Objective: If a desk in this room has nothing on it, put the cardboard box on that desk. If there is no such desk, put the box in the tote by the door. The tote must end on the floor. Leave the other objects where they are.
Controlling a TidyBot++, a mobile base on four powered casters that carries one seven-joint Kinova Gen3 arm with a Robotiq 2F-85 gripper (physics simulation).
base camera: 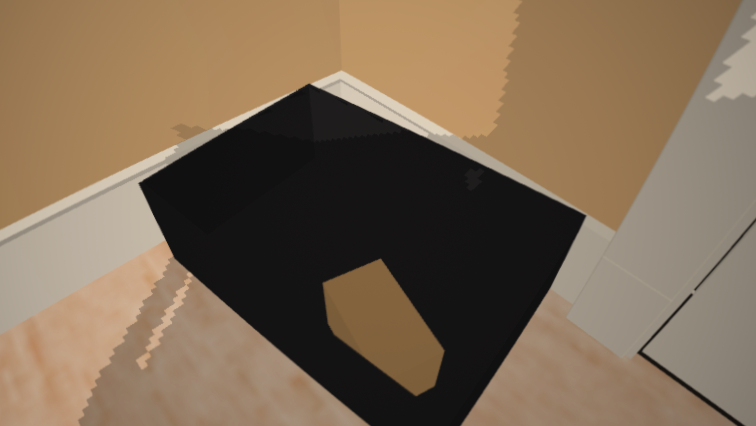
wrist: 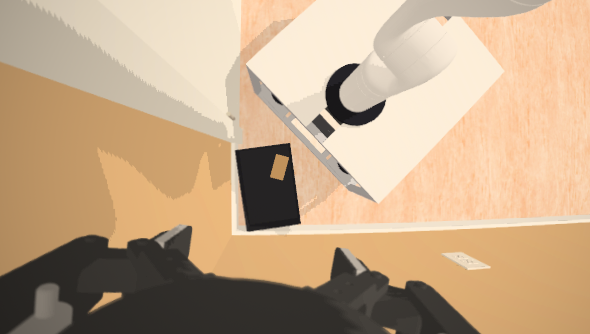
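Where they show: gripper, fingertip midpoint: (wrist: 262, 253); arm's base at its link origin: (wrist: 356, 94).
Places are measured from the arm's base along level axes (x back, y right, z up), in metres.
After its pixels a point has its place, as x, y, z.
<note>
The black tote (base camera: 253, 232) {-0.399, -0.141, -0.394} (wrist: 265, 200) {-0.407, -0.068, -0.394} stands on the floor in the corner of the room. The brown cardboard box (base camera: 383, 322) {-0.268, -0.008, -0.334} (wrist: 279, 167) {-0.275, -0.010, -0.334} lies inside the tote, near one end of it, on the side toward the robot's base. My gripper (wrist: 262, 253) {-0.309, -0.006, 0.501} is open and empty, high above the tote in the wrist view. The gripper does not show in the base camera view. No desk shows in either view.
Tan walls (base camera: 158, 63) {-0.435, -0.201, -0.228} (wrist: 170, 165) {-0.383, 0.129, 0.256} with a pale baseboard (base camera: 105, 201) {-0.363, -0.253, -0.320} meet behind the tote. A pale door or cabinet front (base camera: 703, 328) {-0.264, 0.224, -0.325} stands at the right in the base camera view. The robot's white base (wrist: 425, 125) {0.090, -0.191, -0.014} stands close beside the tote. A wall outlet (wrist: 466, 260) {-0.082, -0.539, 0.014} is at the right.
</note>
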